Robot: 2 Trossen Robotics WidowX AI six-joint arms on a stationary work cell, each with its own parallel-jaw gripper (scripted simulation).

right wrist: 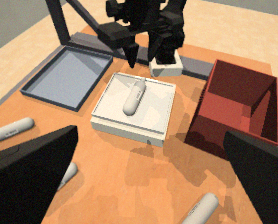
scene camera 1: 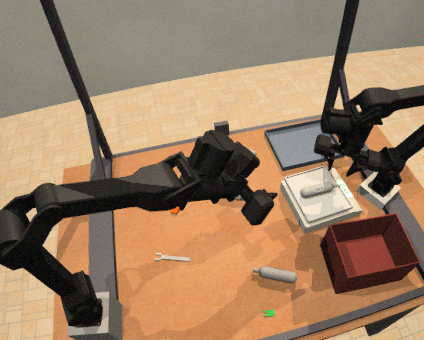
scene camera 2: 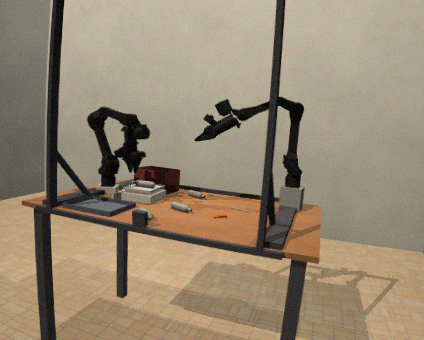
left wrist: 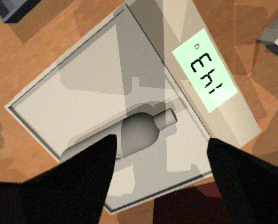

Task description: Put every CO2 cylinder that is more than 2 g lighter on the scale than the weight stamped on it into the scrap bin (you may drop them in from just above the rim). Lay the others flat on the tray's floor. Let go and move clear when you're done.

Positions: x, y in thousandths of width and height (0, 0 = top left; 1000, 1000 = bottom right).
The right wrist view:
left gripper: 505, 288
right gripper: 545, 605
blue-grey tray: 239, 346
scale plate: 545, 511
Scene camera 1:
left gripper: 796, 507
right gripper: 621, 531
red scrap bin: 897, 716
blue-grey tray: 690, 425
scale plate: 749, 610
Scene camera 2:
blue-grey tray: 213, 601
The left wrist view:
left gripper: 585, 641
scale plate: 408, 324
